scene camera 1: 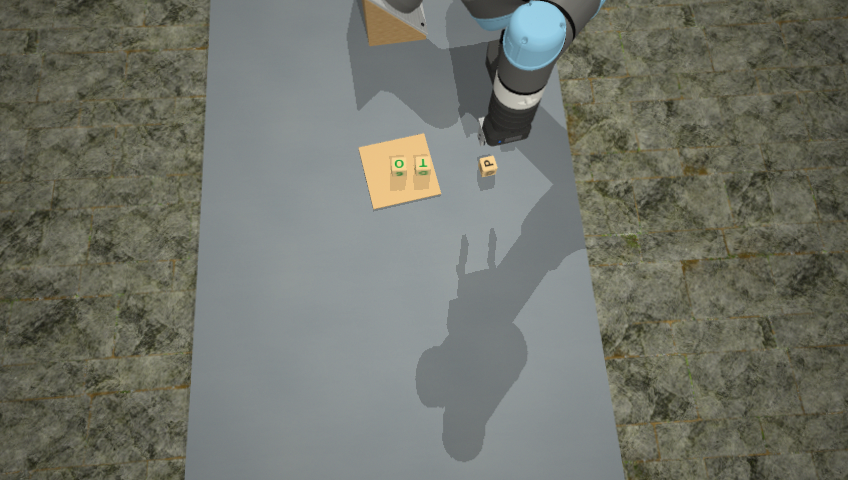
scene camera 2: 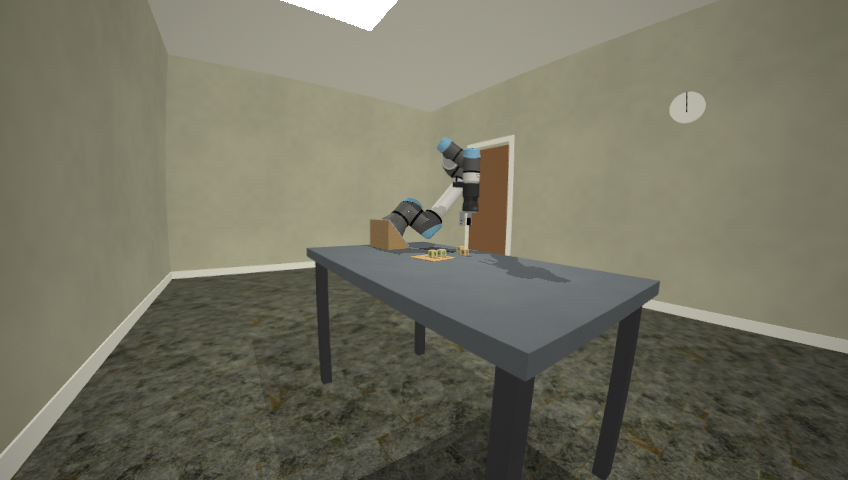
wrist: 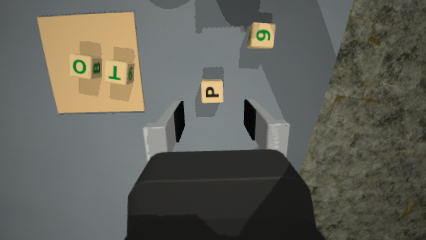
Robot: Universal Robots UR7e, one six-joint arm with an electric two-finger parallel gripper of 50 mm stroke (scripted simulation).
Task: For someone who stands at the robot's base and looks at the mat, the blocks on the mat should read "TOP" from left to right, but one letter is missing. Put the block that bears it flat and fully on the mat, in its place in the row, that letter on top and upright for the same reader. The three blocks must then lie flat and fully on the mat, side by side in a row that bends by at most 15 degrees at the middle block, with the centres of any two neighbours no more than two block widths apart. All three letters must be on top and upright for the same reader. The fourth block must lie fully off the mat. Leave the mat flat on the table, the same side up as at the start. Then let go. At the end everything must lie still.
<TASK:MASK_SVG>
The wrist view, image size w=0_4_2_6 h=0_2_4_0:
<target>my gripper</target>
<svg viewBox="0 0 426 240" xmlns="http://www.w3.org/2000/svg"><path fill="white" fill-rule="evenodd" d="M290 124L285 120L273 118L254 99L245 99L244 126L251 139L256 141L260 149L172 152L175 143L180 141L185 127L184 102L174 101L156 123L147 123L143 127L147 165L128 195L127 236L124 240L326 240L316 227L311 191L286 158Z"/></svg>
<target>o block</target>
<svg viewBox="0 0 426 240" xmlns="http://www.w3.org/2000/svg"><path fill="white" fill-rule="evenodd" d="M69 54L69 72L71 77L90 80L102 77L101 57L86 54Z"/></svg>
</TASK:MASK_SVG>
